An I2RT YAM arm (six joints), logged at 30 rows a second.
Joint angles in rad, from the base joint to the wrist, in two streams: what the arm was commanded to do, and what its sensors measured. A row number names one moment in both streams.
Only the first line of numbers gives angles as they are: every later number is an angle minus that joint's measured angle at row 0.
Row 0, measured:
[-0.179 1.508 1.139 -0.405 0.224 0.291]
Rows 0 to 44, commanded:
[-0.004 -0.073 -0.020 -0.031 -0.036 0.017]
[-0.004 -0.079 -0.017 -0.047 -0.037 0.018]
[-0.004 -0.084 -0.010 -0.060 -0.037 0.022]
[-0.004 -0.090 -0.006 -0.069 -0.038 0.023]
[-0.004 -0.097 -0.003 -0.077 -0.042 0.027]
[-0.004 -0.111 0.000 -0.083 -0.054 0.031]
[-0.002 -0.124 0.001 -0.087 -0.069 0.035]
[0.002 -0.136 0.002 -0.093 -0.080 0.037]
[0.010 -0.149 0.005 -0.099 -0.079 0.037]
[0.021 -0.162 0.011 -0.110 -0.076 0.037]
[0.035 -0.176 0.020 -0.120 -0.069 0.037]
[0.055 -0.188 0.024 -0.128 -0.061 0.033]
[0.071 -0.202 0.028 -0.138 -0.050 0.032]
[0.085 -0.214 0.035 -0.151 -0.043 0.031]
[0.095 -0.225 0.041 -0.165 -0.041 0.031]
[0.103 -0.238 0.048 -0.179 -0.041 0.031]
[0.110 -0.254 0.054 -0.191 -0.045 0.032]
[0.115 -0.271 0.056 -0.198 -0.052 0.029]
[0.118 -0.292 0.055 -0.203 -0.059 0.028]
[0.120 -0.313 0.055 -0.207 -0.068 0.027]
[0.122 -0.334 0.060 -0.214 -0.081 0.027]
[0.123 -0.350 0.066 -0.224 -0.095 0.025]
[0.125 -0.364 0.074 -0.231 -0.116 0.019]
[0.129 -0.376 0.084 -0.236 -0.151 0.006]
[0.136 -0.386 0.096 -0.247 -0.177 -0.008]
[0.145 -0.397 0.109 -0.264 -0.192 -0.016]
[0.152 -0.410 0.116 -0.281 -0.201 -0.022]
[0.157 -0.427 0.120 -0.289 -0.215 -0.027]
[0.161 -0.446 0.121 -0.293 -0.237 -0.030]
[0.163 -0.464 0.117 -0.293 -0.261 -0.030]
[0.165 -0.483 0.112 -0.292 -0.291 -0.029]
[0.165 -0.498 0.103 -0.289 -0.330 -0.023]
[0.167 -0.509 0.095 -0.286 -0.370 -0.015]
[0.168 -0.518 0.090 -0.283 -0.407 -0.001]
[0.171 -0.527 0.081 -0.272 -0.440 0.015]
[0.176 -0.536 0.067 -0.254 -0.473 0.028]
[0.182 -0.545 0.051 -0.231 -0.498 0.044]
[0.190 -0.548 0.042 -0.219 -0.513 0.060]
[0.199 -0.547 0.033 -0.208 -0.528 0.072]
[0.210 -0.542 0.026 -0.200 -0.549 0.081]
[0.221 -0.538 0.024 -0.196 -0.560 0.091]
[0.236 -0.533 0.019 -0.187 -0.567 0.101]
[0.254 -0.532 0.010 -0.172 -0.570 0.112]
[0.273 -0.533 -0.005 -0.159 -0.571 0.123]
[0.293 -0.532 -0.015 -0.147 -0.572 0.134]
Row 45, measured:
[0.237 -0.535 0.021 -0.221 -0.492 0.075]
